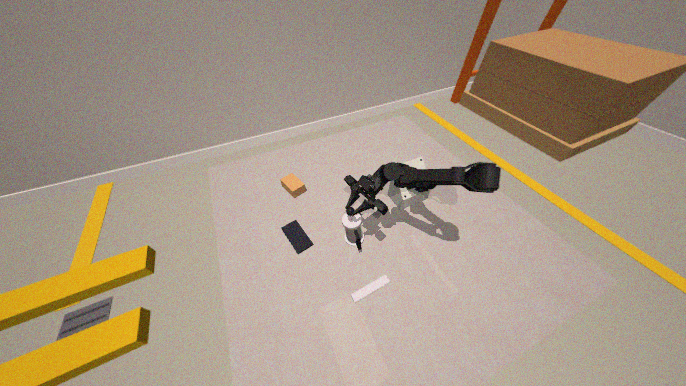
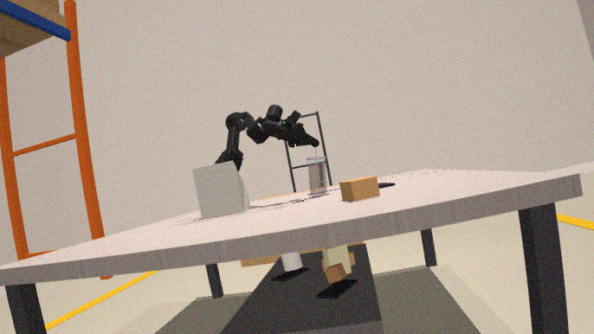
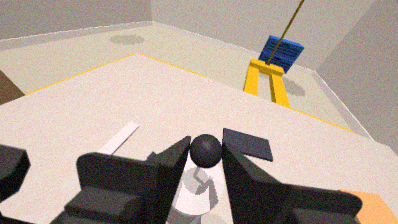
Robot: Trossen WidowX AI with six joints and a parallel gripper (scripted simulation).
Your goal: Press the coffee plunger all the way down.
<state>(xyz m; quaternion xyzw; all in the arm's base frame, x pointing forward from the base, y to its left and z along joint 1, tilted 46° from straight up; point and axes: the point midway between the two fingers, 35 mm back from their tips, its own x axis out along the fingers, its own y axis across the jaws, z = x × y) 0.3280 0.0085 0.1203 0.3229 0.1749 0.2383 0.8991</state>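
My gripper tip is 2 cm past the coffee press, 1 cm to the right of it and 10 cm above it. The rest, counted from my gripper tip: white strip 21 cm to the left, 20 cm below.
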